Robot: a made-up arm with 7 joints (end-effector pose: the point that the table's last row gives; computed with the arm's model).
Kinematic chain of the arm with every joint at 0, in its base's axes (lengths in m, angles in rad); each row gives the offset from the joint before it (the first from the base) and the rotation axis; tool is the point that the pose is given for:
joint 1: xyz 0 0 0.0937 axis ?
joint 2: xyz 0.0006 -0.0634 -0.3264 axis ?
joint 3: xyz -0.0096 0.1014 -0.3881 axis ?
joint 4: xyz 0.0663 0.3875 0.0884 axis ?
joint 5: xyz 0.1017 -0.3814 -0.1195 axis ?
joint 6: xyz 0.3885 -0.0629 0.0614 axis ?
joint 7: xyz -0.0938 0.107 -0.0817 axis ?
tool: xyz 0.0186 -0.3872 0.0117
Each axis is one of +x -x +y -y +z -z.
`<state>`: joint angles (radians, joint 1 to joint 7).
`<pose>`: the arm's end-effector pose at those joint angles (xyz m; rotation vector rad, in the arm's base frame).
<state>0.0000 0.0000 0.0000 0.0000 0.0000 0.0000 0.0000</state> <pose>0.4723 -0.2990 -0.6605 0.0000 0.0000 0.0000</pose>
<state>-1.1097 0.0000 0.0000 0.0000 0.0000 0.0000 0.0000</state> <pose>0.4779 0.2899 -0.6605 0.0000 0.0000 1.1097</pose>
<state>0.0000 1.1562 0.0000 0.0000 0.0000 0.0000 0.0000</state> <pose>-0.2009 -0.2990 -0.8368 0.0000 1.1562 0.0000</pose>
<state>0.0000 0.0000 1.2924 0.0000 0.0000 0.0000 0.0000</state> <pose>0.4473 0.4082 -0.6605 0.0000 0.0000 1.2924</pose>
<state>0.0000 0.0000 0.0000 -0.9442 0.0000 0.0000 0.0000</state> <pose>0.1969 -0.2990 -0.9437 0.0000 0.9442 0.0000</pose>
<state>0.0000 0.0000 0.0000 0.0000 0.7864 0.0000 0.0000</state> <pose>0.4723 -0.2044 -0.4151 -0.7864 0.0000 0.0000</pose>
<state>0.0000 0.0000 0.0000 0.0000 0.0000 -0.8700 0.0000</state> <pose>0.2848 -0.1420 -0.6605 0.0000 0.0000 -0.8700</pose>
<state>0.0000 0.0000 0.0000 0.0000 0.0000 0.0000 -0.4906</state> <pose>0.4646 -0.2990 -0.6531 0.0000 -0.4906 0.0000</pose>
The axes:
joint 1: -z
joint 2: +y
joint 3: +z
joint 4: -y
joint 5: -x
joint 6: +z
joint 7: +y

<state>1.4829 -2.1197 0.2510 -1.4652 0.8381 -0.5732 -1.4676</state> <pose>-0.0426 -0.3769 0.2017 -2.6387 -0.6093 -0.5459</pose>
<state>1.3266 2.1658 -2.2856 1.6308 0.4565 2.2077 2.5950</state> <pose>0.0122 -0.4844 -0.4016 0.6096 -0.6018 -0.6534</pose>
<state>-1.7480 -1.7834 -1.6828 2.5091 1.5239 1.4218 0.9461</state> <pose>-0.5867 -0.2112 -0.2305 0.5177 1.0547 -0.7931</pose>
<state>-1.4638 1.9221 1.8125 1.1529 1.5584 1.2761 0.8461</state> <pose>-0.2698 0.4376 -0.3237 0.8203 -0.4617 -2.8854</pose>
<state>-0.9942 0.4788 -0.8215 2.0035 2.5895 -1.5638 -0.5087</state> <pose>0.0416 -0.0065 -0.3042 0.7274 1.4593 1.2115</pose>
